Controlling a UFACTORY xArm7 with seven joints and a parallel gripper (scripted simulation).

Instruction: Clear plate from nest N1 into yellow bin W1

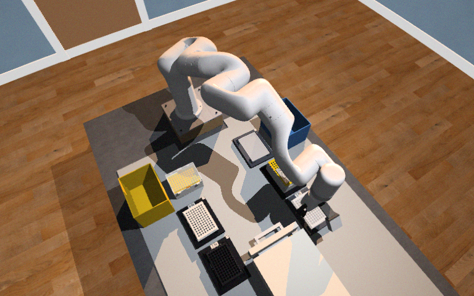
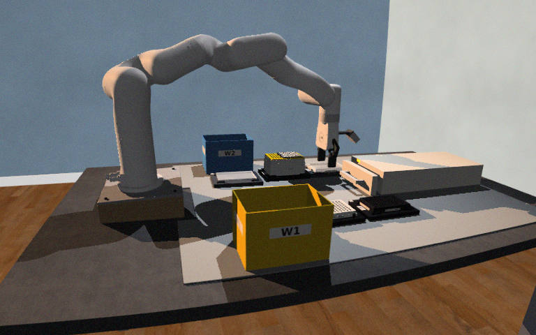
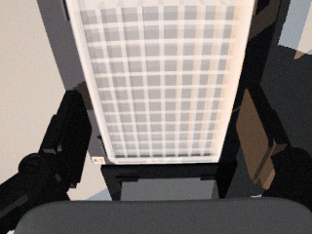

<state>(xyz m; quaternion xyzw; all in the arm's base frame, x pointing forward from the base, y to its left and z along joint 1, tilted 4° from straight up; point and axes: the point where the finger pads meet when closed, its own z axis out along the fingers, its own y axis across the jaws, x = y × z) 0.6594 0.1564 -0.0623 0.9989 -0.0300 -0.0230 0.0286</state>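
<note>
The clear plate lies 20 mm below my hand. From my hand the other things lie so: blue bin W2 (350 mm behind, 150 mm to the left); yellow tip rack (180 mm behind, 10 mm above); drawer (110 mm ahead, 200 mm to the right, 20 mm below).
</note>
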